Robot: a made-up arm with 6 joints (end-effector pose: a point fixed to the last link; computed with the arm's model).
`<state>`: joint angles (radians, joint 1 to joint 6).
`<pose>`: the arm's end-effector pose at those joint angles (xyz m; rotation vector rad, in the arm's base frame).
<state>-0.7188 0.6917 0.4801 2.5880 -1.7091 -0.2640</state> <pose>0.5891 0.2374 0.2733 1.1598 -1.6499 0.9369</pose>
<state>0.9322 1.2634 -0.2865 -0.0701 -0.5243 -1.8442</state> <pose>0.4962 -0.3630 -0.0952 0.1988 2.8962 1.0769</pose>
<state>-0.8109 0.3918 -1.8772 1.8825 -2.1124 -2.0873</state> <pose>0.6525 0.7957 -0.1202 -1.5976 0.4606 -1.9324</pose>
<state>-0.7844 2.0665 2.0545 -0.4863 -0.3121 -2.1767</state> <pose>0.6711 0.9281 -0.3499 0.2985 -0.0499 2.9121</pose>
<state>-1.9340 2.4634 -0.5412 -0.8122 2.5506 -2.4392</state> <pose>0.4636 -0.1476 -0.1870 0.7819 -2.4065 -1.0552</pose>
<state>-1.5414 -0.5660 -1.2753 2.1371 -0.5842 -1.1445</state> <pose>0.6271 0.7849 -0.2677 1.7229 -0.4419 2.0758</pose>
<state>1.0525 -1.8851 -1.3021 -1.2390 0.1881 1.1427</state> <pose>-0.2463 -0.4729 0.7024 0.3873 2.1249 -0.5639</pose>
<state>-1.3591 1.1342 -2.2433 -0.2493 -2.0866 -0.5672</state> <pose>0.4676 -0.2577 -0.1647 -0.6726 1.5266 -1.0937</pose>
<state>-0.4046 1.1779 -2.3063 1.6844 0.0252 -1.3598</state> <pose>0.6335 0.6956 -0.6197 1.7310 -1.1492 -1.2049</pose>
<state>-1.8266 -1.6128 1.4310 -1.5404 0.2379 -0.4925</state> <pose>0.1202 -0.6392 -0.1569 -0.3949 -2.6065 0.4602</pose>
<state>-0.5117 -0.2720 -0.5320 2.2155 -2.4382 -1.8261</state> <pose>0.4622 0.5977 0.3068 -0.4672 -0.0391 -2.9160</pose>
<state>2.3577 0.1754 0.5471 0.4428 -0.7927 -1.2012</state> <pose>-0.2501 -0.4555 -0.2793 -1.5625 -2.2424 -1.1898</pose>
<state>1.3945 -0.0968 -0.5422 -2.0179 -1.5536 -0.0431</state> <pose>0.6220 0.0883 0.2394 -2.5134 0.5833 1.2688</pose>
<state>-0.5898 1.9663 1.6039 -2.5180 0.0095 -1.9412</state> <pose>0.4720 0.8720 0.2762 -2.1539 0.9638 -0.8755</pose>
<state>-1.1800 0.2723 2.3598 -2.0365 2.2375 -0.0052</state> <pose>0.3269 0.6391 -0.3161 -2.4051 1.7309 -0.9609</pose>
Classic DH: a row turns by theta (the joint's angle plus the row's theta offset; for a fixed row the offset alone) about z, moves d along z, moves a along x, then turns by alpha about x. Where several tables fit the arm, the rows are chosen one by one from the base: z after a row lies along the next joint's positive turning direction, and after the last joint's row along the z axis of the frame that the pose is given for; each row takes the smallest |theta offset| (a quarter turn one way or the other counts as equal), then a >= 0, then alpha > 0; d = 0 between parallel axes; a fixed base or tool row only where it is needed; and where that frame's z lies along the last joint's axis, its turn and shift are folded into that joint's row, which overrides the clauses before.
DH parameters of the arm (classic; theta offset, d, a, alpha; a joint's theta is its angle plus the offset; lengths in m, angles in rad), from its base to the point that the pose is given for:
base (fixed): 1.5708 0.065 0 1.5708
joint 1: 1.5708 0.208 0.086 1.5708
joint 2: 1.5708 0.403 0.071 -1.5708
joint 3: 0 -0.16 -0.086 1.5708
joint 4: 0 -0.37 -0.078 1.5708
joint 5: 0 0.009 0.114 1.5708
joint 6: 0 0.34 -0.132 -1.5708
tool (fixed): 0 -0.097 0 0

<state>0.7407 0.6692 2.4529 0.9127 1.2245 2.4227</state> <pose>0.0143 0.3034 0.4786 -0.7970 -1.0396 -1.5210</pose>
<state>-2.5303 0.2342 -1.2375 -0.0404 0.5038 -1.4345</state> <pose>0.9565 -0.0292 -0.2065 1.4919 -2.0072 0.6784</pose>
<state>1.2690 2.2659 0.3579 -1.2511 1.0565 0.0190</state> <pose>0.5009 0.0355 -0.0890 1.2142 0.2970 1.5844</pose>
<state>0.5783 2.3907 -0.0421 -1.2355 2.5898 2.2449</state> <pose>0.2462 0.3381 0.3905 -2.9514 0.3343 0.5078</pose>
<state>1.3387 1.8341 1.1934 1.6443 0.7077 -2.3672</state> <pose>0.2150 -0.4559 0.3206 -0.1016 -0.5704 -0.4490</pose>
